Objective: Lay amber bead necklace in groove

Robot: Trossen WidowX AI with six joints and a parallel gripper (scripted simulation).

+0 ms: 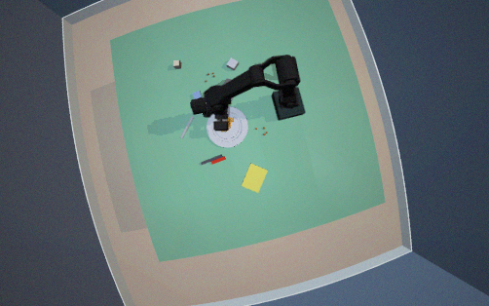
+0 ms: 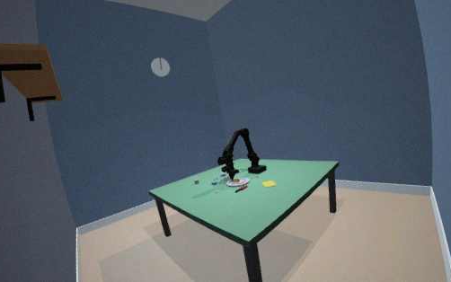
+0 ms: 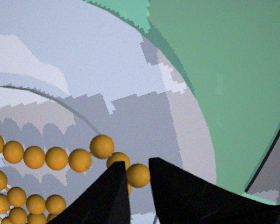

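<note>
The round grey bead board is 20 mm behind my gripper tip, 60 mm to the left of it and 10 mm below it. Also, from my gripper tip: grey rod: 180 mm ahead, 50 mm to the left, 20 mm below; blue block: 130 mm ahead, 100 mm to the right, 10 mm below; grey plate: 30 mm behind, 120 mm to the right, 20 mm below.
</note>
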